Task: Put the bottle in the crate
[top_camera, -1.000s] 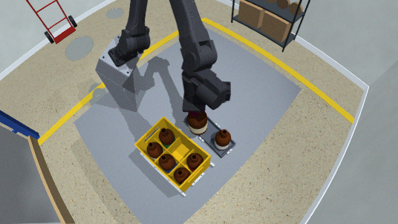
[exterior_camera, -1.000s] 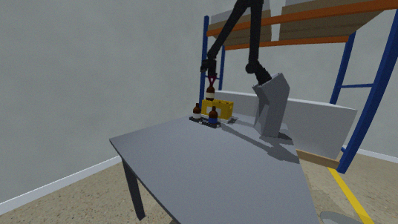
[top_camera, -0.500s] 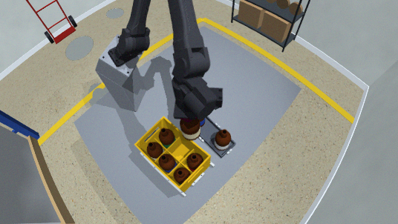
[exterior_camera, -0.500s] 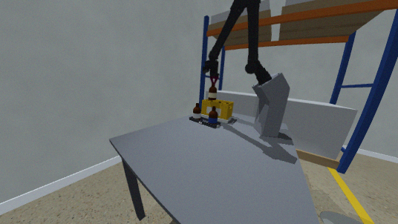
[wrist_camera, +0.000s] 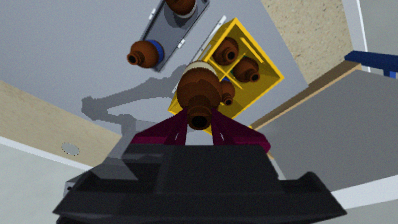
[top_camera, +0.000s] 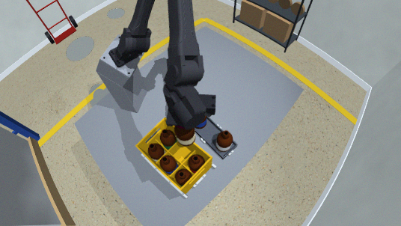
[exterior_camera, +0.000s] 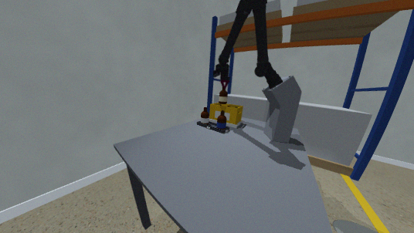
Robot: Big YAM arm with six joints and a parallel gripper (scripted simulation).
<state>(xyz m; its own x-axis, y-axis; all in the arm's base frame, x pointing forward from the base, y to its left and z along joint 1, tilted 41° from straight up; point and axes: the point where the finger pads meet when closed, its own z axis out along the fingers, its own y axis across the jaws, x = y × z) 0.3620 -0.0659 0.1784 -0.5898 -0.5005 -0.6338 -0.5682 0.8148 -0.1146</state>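
Now: hand 60 mm above the glass bottle. The rest, counted from my hand: yellow crate: 250 mm below, 80 mm to the right; dark tray: 320 mm below, 140 mm to the left.
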